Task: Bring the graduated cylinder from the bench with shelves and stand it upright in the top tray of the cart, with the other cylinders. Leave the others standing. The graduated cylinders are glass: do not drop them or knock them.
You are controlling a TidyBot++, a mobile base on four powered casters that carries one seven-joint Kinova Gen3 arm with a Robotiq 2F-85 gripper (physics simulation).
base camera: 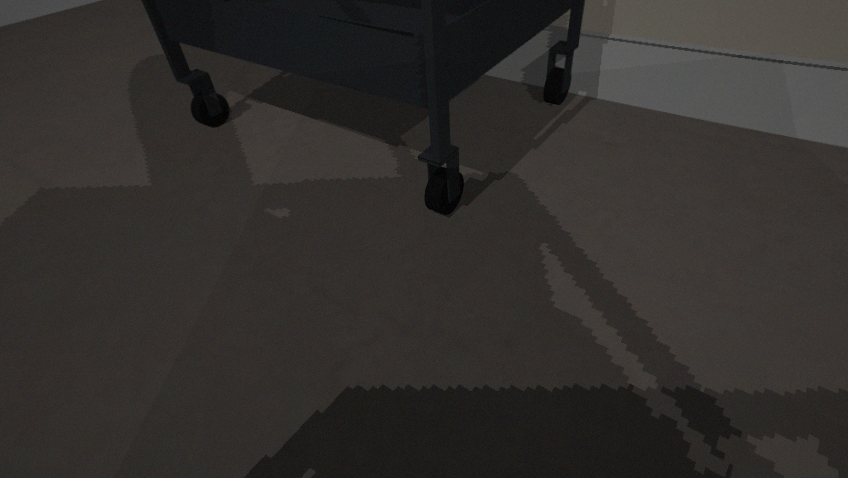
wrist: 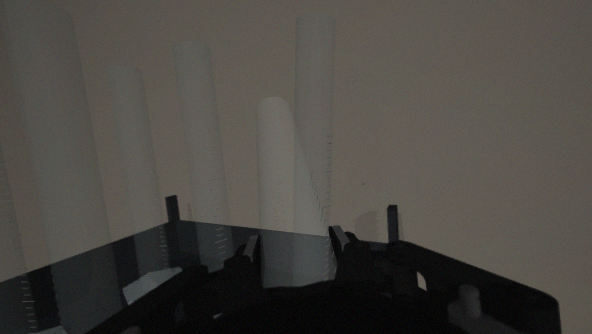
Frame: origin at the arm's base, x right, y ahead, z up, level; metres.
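Where they show: gripper, fingertip midpoint: (wrist: 296, 245).
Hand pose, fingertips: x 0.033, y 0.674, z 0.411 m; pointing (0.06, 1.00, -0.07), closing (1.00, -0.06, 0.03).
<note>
Things, the pixels of their top centre, and the offset from my fingertips. "spot": a spot on its surface instead. Level surfaces: height alone.
- taller graduated cylinder, top centre: (wrist: 300, 21) dz +0.194, dx +0.032, dy +0.130 m
- pale hexagonal foot, surface spot: (wrist: 152, 284) spot: dz -0.132, dx -0.211, dy +0.228 m
- left wheel, surface spot: (base camera: 209, 108) spot: dz -0.775, dx -0.391, dy +0.108 m
- far right wheel, surface spot: (base camera: 555, 84) spot: dz -0.771, dx +0.112, dy +0.122 m
- brown floor, surface height: dz -0.808 m
My gripper (wrist: 296, 245) is shut on a clear graduated cylinder (wrist: 277, 190), which rises upright between the fingers in the wrist view. Its foot is hidden behind the gripper, so I cannot tell whether it touches the tray. A taller graduated cylinder (wrist: 315, 65) stands upright close behind it and overlaps it. Several other graduated cylinders (wrist: 131, 115) (wrist: 195, 100) (wrist: 55, 125) stand upright to the left. A pale hexagonal foot (wrist: 152, 284) shows at lower left. The dark cart (base camera: 438, 106) (wrist: 172, 210) shows its corner posts and the see-through back panel of the top tray.
In the base camera view the cart's near wheel (base camera: 444, 191), left wheel (base camera: 209, 108) and far right wheel (base camera: 555, 84) rest on the brown floor (base camera: 356, 285). A beige wall (base camera: 742, 26) (wrist: 475, 125) with a pale skirting (base camera: 712, 89) stands behind the cart.
</note>
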